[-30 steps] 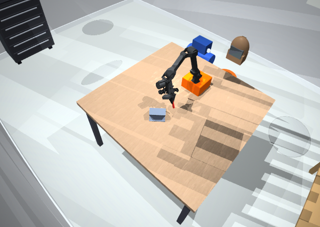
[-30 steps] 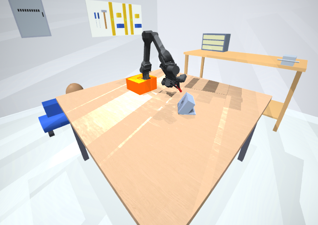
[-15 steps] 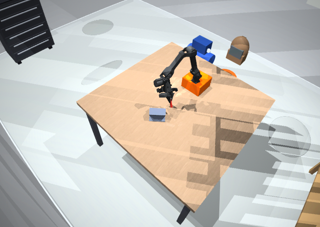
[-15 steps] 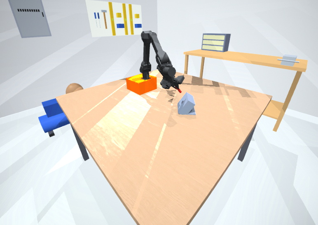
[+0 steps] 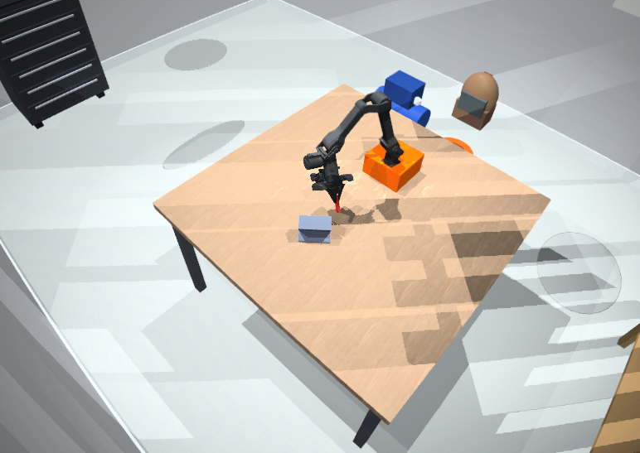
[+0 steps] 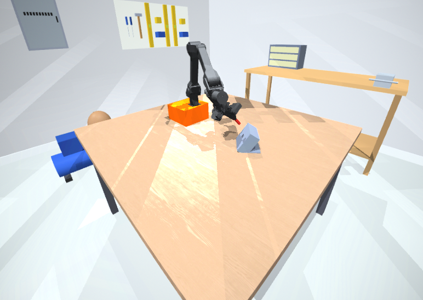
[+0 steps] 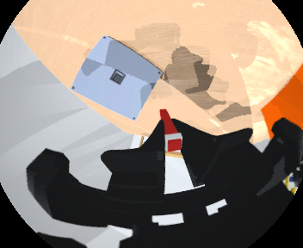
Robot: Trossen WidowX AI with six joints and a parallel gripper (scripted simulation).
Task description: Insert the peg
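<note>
Right now the grey-blue sloped panel is 10 cm ahead of my gripper tip, 1 cm to the right of it and 7 cm below it. Also, from my gripper tip: red peg: 1 cm to the right, 1 cm above.
</note>
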